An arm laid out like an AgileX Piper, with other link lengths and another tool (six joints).
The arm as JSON. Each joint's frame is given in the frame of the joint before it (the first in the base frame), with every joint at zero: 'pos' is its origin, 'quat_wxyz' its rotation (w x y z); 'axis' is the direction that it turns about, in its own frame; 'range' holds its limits. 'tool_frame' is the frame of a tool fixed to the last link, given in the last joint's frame.
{
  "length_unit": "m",
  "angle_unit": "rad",
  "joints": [
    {
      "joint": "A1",
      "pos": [
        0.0,
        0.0,
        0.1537
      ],
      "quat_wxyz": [
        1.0,
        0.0,
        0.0,
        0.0
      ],
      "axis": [
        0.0,
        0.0,
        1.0
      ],
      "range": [
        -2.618,
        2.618
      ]
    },
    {
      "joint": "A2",
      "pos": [
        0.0,
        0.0,
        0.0
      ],
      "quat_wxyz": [
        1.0,
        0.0,
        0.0,
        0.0
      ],
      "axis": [
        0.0,
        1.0,
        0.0
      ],
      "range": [
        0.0,
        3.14
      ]
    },
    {
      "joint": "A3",
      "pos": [
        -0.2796,
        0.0,
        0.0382
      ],
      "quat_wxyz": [
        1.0,
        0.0,
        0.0,
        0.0
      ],
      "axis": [
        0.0,
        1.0,
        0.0
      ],
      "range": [
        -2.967,
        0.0
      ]
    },
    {
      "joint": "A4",
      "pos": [
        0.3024,
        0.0,
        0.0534
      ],
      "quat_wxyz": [
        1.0,
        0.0,
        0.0,
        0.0
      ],
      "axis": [
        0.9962,
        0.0,
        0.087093
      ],
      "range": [
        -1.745,
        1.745
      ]
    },
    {
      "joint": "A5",
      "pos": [
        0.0,
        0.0,
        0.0
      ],
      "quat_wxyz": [
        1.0,
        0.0,
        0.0,
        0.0
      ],
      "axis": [
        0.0,
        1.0,
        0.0
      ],
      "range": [
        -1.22,
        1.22
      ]
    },
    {
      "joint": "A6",
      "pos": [
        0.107,
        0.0,
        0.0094
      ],
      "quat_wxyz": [
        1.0,
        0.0,
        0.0,
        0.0
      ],
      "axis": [
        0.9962,
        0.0,
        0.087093
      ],
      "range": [
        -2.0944,
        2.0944
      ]
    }
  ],
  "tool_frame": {
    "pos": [
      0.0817,
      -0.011,
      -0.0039
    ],
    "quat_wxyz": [
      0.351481,
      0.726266,
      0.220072,
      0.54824
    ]
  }
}
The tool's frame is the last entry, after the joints.
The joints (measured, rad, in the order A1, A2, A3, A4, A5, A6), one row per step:
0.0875, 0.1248, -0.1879, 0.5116, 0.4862, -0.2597
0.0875, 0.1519, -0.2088, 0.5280, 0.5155, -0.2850
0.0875, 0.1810, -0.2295, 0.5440, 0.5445, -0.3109
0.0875, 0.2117, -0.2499, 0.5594, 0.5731, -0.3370
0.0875, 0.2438, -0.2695, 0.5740, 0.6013, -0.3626
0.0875, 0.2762, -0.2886, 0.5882, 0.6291, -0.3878
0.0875, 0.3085, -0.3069, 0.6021, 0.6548, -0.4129
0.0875, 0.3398, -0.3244, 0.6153, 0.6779, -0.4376
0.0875, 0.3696, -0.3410, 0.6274, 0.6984, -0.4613
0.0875, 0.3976, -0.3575, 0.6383, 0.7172, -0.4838
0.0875, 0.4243, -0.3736, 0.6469, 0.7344, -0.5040
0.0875, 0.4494, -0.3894, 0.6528, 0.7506, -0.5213
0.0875, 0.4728, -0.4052, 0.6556, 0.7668, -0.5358
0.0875, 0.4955, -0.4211, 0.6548, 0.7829, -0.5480
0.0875, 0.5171, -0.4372, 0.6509, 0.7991, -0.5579
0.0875, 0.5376, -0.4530, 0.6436, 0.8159, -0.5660
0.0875, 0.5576, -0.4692, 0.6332, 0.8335, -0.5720
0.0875, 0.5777, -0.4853, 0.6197, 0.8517, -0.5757
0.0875, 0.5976, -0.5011, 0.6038, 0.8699, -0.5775
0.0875, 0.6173, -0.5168, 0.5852, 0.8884, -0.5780
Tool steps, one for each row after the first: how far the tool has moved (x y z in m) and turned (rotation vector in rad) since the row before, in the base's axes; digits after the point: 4 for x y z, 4 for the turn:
-0.0004, 0.0035, 0.0007, -0.0116, 0.0247, 0.0240
-0.0002, 0.0035, 0.0004, -0.0122, 0.0257, 0.0249
0.0000, 0.0035, 0.0001, -0.0125, 0.0264, 0.0257
0.0001, 0.0035, -0.0005, -0.0124, 0.0277, 0.0261
0.0002, 0.0035, -0.0006, -0.0117, 0.0276, 0.0266
0.0004, 0.0034, -0.0006, -0.0110, 0.0260, 0.0262
0.0006, 0.0031, -0.0004, -0.0103, 0.0232, 0.0252
0.0008, 0.0028, -0.0002, -0.0096, 0.0203, 0.0237
0.0009, 0.0026, 0.0003, -0.0089, 0.0173, 0.0226
0.0011, 0.0023, 0.0004, -0.0088, 0.0156, 0.0208
0.0011, 0.0019, 0.0005, -0.0087, 0.0144, 0.0189
0.0010, 0.0016, 0.0006, -0.0094, 0.0136, 0.0176
0.0011, 0.0012, 0.0005, -0.0110, 0.0135, 0.0164
0.0010, 0.0008, 0.0006, -0.0122, 0.0131, 0.0153
0.0009, 0.0004, 0.0003, -0.0142, 0.0134, 0.0147
0.0008, 0.0001, 0.0003, -0.0158, 0.0140, 0.0140
0.0007, -0.0003, -0.0001, -0.0174, 0.0157, 0.0130
0.0007, -0.0007, -0.0004, -0.0185, 0.0167, 0.0117
0.0007, -0.0012, -0.0007, -0.0204, 0.0174, 0.0109

